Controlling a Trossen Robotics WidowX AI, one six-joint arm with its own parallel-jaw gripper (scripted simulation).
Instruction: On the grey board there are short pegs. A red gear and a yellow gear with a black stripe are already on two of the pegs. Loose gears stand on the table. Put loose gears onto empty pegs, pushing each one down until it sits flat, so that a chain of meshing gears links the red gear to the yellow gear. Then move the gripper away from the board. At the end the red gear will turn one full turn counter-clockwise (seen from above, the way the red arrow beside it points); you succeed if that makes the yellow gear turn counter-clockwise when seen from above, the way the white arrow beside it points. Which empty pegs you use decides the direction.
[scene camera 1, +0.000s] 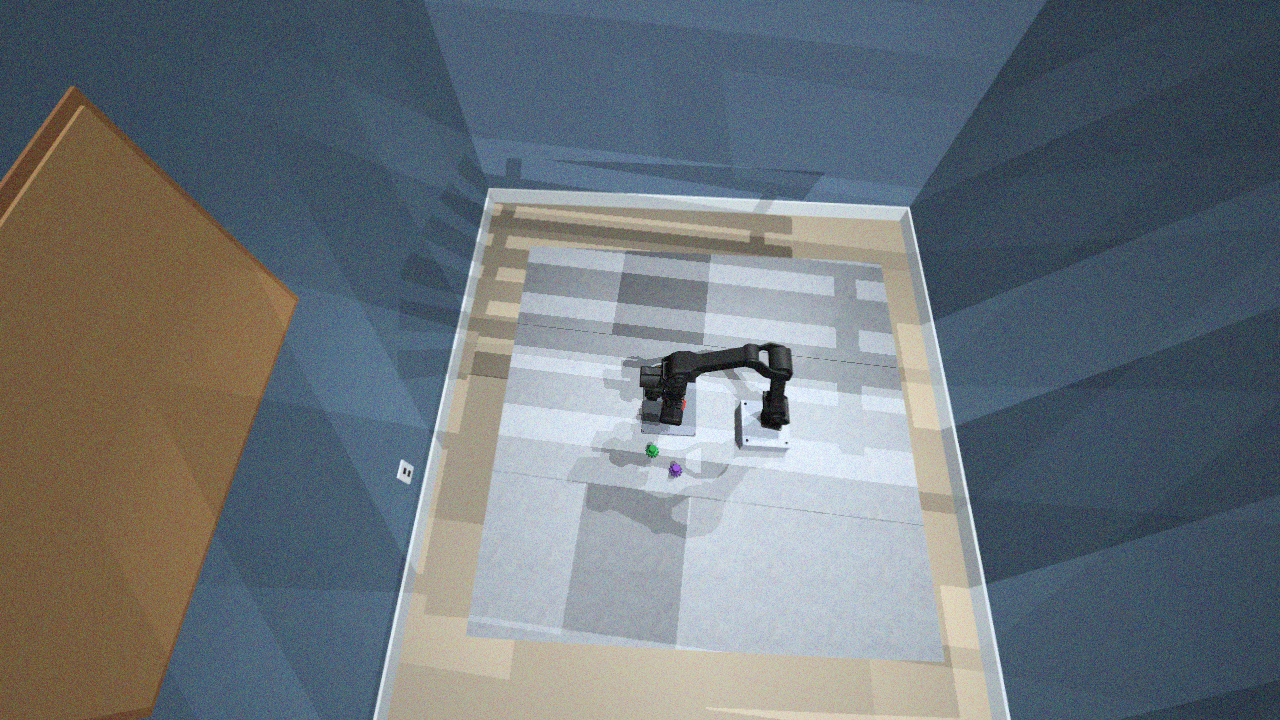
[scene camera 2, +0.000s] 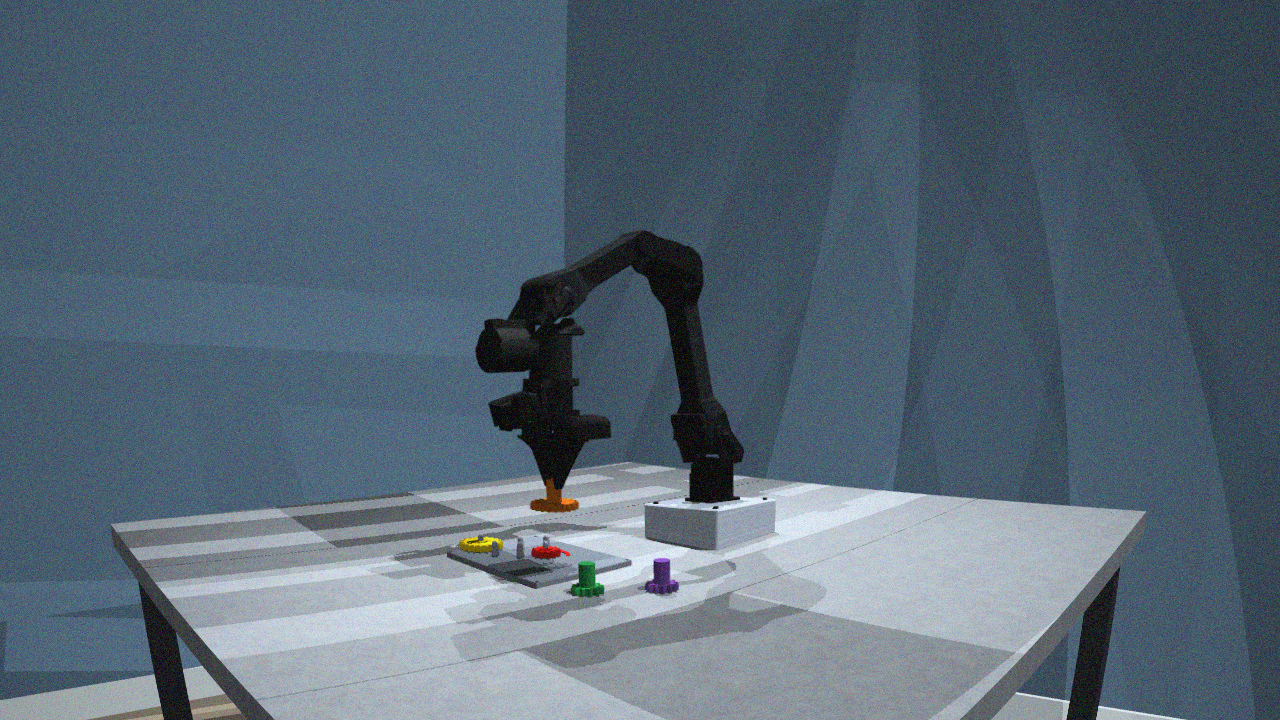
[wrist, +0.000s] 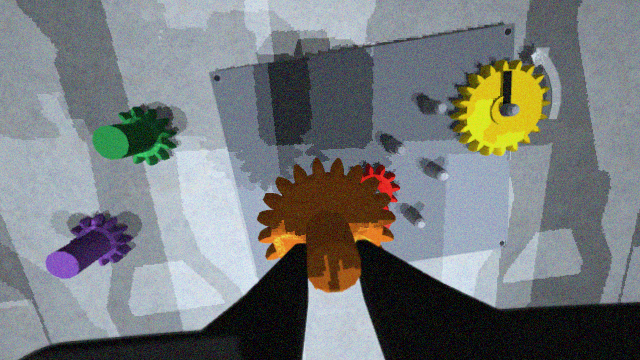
My gripper (scene camera 2: 553, 488) carries an orange gear (scene camera 2: 553, 503). I also see a green gear (scene camera 2: 587, 587), a purple gear (scene camera 2: 661, 583) and a grey board (scene camera 2: 529, 566).
The orange gear also shows in the wrist view (wrist: 329, 211). The green gear is seen too in the wrist view (wrist: 142, 135). The purple gear also shows in the wrist view (wrist: 97, 239).
